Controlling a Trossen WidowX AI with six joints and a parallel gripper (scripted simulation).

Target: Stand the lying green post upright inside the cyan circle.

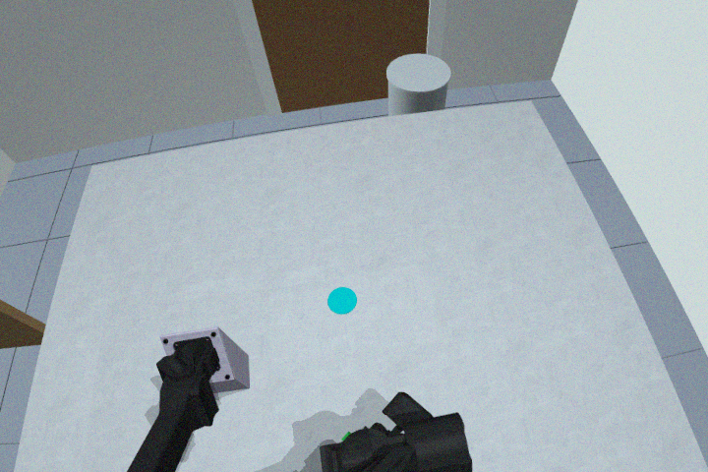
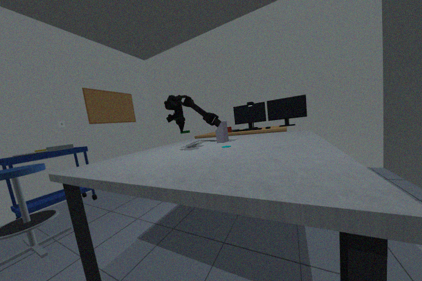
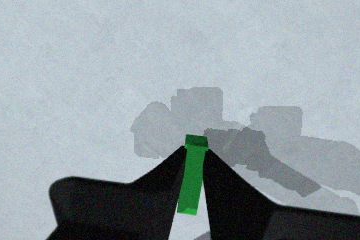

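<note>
The green post is 2 cm to the left of my gripper tip and 1 cm behind it. Also, from my gripper tip: cyan circle 32 cm to the left, 12 cm below, 1 cm behind.
</note>
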